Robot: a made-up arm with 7 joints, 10 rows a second.
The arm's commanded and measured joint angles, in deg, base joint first. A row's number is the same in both.
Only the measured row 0 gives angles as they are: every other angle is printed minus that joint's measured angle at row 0.
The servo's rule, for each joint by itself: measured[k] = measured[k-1] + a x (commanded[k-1-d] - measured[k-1]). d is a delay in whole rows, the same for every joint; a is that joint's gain. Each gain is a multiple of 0.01, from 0.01 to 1. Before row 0 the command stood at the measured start. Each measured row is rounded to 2 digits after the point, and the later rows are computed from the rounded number. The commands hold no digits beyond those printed.
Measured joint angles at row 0:
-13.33, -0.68, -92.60, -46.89, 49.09, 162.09, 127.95
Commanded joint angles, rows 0 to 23:
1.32, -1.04, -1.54, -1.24, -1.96, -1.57, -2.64
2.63, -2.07, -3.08, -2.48, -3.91, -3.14, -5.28
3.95, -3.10, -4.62, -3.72, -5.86, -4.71, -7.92
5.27, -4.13, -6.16, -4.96, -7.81, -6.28, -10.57
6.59, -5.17, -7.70, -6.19, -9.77, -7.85, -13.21
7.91, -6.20, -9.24, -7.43, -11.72, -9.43, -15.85
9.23, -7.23, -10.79, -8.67, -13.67, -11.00, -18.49
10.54, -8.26, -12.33, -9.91, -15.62, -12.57, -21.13
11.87, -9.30, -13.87, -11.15, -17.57, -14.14, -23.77
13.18, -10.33, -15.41, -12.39, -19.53, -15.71, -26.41
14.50, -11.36, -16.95, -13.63, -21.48, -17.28, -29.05
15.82, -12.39, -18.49, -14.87, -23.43, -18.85, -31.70
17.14, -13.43, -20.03, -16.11, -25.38, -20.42, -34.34
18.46, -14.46, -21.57, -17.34, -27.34, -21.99, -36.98
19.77, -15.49, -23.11, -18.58, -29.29, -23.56, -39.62
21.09, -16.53, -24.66, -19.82, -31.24, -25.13, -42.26
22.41, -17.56, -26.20, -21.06, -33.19, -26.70, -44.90
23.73, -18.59, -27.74, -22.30, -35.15, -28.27, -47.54
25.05, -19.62, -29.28, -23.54, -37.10, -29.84, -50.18
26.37, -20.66, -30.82, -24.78, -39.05, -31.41, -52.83
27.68, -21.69, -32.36, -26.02, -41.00, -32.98, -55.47
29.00, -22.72, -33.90, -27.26, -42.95, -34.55, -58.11
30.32, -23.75, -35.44, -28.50, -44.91, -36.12, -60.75
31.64, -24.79, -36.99, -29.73, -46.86, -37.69, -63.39
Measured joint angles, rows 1 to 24:
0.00, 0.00, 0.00, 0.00, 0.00, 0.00, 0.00
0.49, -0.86, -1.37, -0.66, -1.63, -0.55, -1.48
1.28, -1.86, -2.89, -1.62, -3.52, -1.46, -3.61
2.27, -2.89, -4.43, -2.73, -5.46, -2.60, -6.02
3.38, -3.92, -5.97, -3.91, -7.41, -3.89, -8.57
4.57, -4.96, -7.51, -5.12, -9.37, -5.28, -11.17
5.81, -5.99, -9.05, -6.34, -11.32, -6.73, -13.79
7.08, -7.02, -10.60, -7.57, -13.27, -8.22, -16.42
8.36, -8.05, -12.14, -8.81, -15.22, -9.74, -19.06
9.66, -9.09, -13.68, -10.05, -17.17, -11.28, -21.70
10.96, -10.12, -15.22, -11.29, -19.13, -12.83, -24.34
12.27, -11.15, -16.76, -12.53, -21.08, -14.39, -26.98
13.58, -12.18, -18.30, -13.77, -23.03, -15.95, -29.62
14.90, -13.22, -19.84, -15.01, -24.98, -17.51, -32.26
16.22, -14.25, -21.38, -16.24, -26.94, -19.08, -34.90
17.53, -15.28, -22.92, -17.48, -28.89, -20.65, -37.54
18.85, -16.32, -24.47, -18.72, -30.84, -22.22, -40.18
20.17, -17.35, -26.01, -19.96, -32.79, -23.79, -42.82
21.49, -18.38, -27.55, -21.20, -34.75, -25.36, -45.46
22.81, -19.41, -29.09, -22.44, -36.70, -26.93, -48.10
24.13, -20.45, -30.63, -23.68, -38.65, -28.50, -50.75
25.44, -21.48, -32.17, -24.92, -40.60, -30.07, -53.39
26.76, -22.51, -33.71, -26.16, -42.55, -31.64, -56.03
28.08, -23.54, -35.25, -27.40, -44.51, -33.21, -58.67
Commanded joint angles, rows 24 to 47:
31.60, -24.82, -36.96, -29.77, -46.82, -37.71, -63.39
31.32, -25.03, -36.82, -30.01, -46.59, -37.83, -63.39
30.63, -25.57, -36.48, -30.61, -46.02, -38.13, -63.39
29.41, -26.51, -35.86, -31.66, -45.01, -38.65, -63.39
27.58, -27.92, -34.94, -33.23, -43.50, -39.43, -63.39
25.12, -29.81, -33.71, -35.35, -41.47, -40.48, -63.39
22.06, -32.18, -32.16, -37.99, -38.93, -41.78, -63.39
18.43, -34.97, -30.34, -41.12, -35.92, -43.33, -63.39
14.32, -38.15, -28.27, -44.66, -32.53, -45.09, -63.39
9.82, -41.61, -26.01, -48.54, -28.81, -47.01, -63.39
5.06, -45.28, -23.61, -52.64, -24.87, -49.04, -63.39
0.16, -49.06, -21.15, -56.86, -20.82, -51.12, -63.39
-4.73, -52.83, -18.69, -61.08, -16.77, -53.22, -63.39
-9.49, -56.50, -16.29, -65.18, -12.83, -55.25, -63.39
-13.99, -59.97, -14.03, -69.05, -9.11, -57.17, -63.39
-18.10, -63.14, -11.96, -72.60, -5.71, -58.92, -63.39
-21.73, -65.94, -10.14, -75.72, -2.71, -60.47, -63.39
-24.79, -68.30, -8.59, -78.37, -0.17, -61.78, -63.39
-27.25, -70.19, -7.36, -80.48, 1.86, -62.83, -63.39
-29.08, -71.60, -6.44, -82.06, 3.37, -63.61, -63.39
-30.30, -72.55, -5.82, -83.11, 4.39, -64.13, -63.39
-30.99, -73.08, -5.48, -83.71, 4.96, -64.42, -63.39
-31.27, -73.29, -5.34, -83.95, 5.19, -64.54, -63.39
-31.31, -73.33, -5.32, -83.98, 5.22, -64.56, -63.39
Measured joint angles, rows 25 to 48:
29.40, -24.58, -36.80, -28.63, -46.46, -34.78, -61.31
30.21, -24.78, -36.94, -29.23, -46.76, -35.81, -62.47
30.62, -24.99, -36.83, -29.64, -46.62, -36.52, -62.99
30.62, -25.47, -36.52, -30.15, -46.12, -37.08, -63.21
30.17, -26.33, -35.93, -30.95, -45.20, -37.63, -63.31
29.21, -27.65, -35.05, -32.16, -43.79, -38.26, -63.35
27.70, -29.44, -33.86, -33.85, -41.86, -39.04, -63.37
25.61, -31.71, -32.35, -36.04, -39.43, -40.00, -63.38
22.95, -34.42, -30.56, -38.73, -36.52, -41.17, -63.39
19.76, -37.52, -28.52, -41.87, -33.21, -42.54, -63.39
16.08, -40.91, -26.29, -45.41, -29.56, -44.10, -63.39
12.00, -44.54, -23.90, -49.24, -25.67, -45.83, -63.39
7.62, -48.29, -21.45, -53.28, -21.64, -47.68, -63.39
3.05, -52.06, -18.99, -57.41, -17.60, -49.62, -63.39
-1.59, -55.75, -16.59, -61.53, -13.64, -51.59, -63.39
-6.18, -59.25, -14.31, -65.52, -9.88, -53.54, -63.39
-10.59, -62.48, -12.22, -69.27, -6.42, -55.42, -63.39
-14.71, -65.35, -10.37, -72.69, -3.34, -57.19, -63.39
-18.44, -67.80, -8.79, -75.70, -0.71, -58.80, -63.39
-21.70, -69.78, -7.52, -78.23, 1.42, -60.21, -63.39
-24.43, -71.29, -6.56, -80.26, 3.04, -61.40, -63.39
-26.60, -72.34, -5.90, -81.77, 4.16, -62.36, -63.39
-28.22, -72.95, -5.53, -82.80, 4.82, -63.08, -63.39
-29.35, -73.23, -5.36, -83.41, 5.13, -63.59, -63.39

